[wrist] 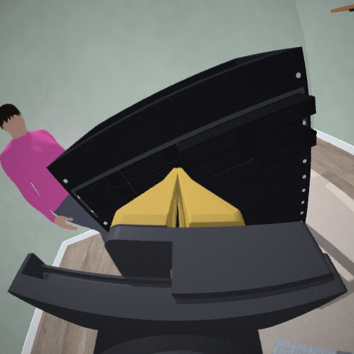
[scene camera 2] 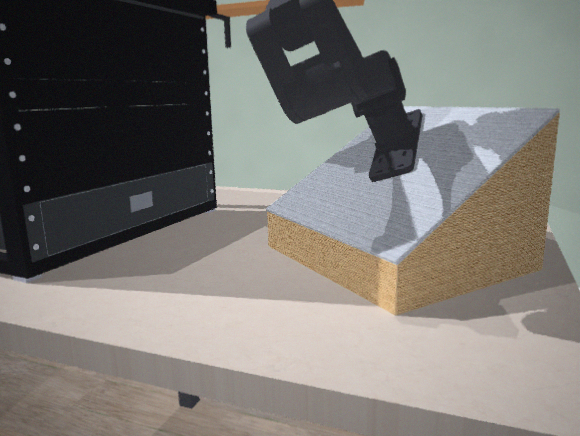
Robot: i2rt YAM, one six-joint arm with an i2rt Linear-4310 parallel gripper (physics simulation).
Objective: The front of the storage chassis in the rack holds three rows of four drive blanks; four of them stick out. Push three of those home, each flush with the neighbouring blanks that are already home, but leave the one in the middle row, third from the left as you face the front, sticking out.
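Places are measured from the arm's base along level axes (x right, y back, z down), in millimetres.
Pixels of known places: arm's base at its link origin: [scene camera 2: 398, 145].
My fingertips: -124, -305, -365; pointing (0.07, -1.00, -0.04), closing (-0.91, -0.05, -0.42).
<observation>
For each thing: its middle in the pictures, then the offset to it from my fingertips, as dx, dy, dz. Level surfaces: height alone.
- black rack at the middle of its body: [scene camera 2: 74, 86] -8, -292, +252
- table at its surface level: dz +544
- grey panel at the middle of its body: [scene camera 2: 139, 201] -6, -158, +470
The black rack [scene camera 2: 209, 115] [wrist: 303, 195] stands at the left in scene camera 2 and fills the middle of the wrist view. Its storage chassis shows very dark, with blanks in rows and columns. In the rightmost column of the wrist view, an upper blank [wrist: 285, 115] and a lower blank [wrist: 290, 143] stick out past the rack's right edge, with a gap between them. How far the other blanks stand out is too dark to tell. My gripper [wrist: 177, 174] is shut and empty. Its yellow tips overlap the chassis's lower part in view; contact cannot be told. Scene camera 2 does not show it.
A sloped block [scene camera 2: 320, 195] with a grey top stands right of the rack on the table [scene camera 2: 200, 325] and carries the arm's base. The folded arm rises above it. A grey panel [scene camera 2: 95, 220] with a label sits low in the rack. A person [wrist: 32, 155] in pink stands behind, left.
</observation>
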